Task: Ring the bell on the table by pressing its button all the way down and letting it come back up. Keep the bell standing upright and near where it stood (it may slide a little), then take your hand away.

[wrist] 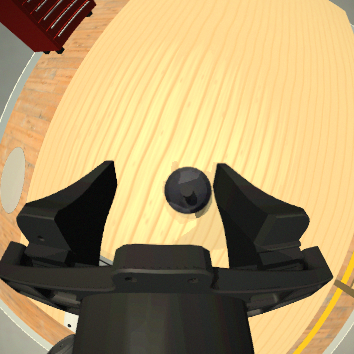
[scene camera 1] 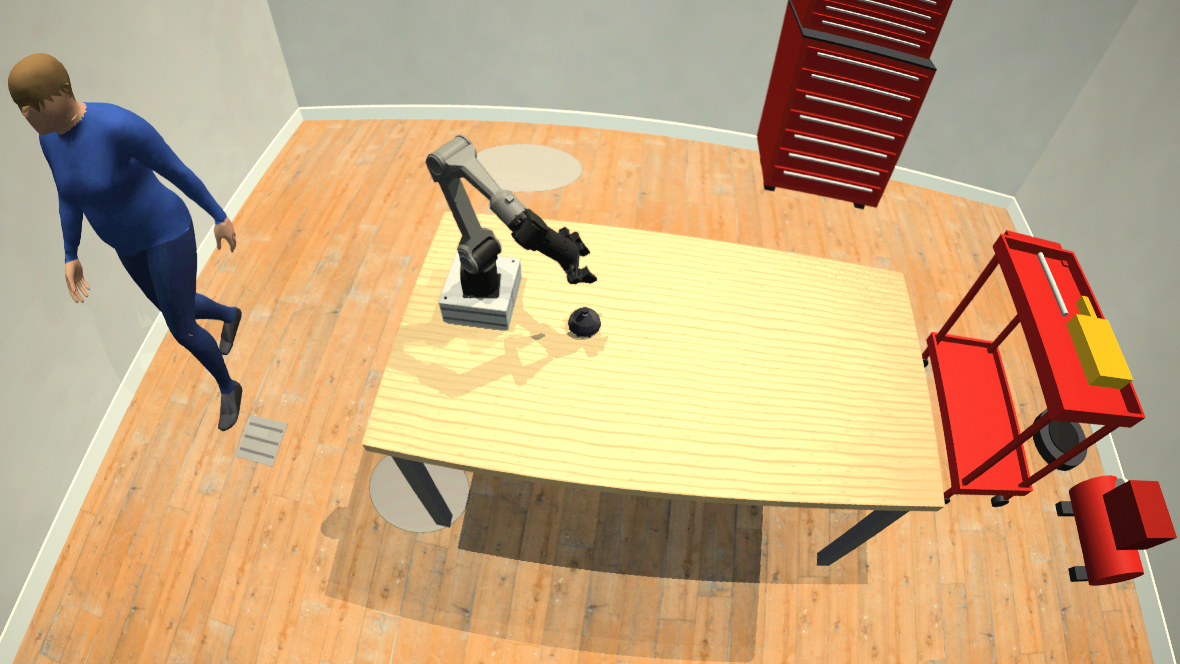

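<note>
The bell [scene camera 1: 584,322] [wrist: 188,190], a dark dome with a small button on top, stands upright on the table [scene camera 1: 742,371] [wrist: 200,75], a little in front of the robot's base. My gripper [scene camera 1: 587,260] [wrist: 164,173] is open, with its fingers wide apart and nothing between them. It hangs in the air above the table, behind and above the bell in the scene view. In the wrist view the bell shows between the two fingers, nearer the right finger. The button shows near the dome's middle, partly in shadow.
The arm's grey base block [scene camera 1: 480,297] stands on the table left of the bell. A red cart [scene camera 1: 981,379] is beyond the table's right edge. A red tool cabinet [scene camera 1: 849,123] [wrist: 45,25] stands behind. A person in blue [scene camera 1: 123,181] is at the left.
</note>
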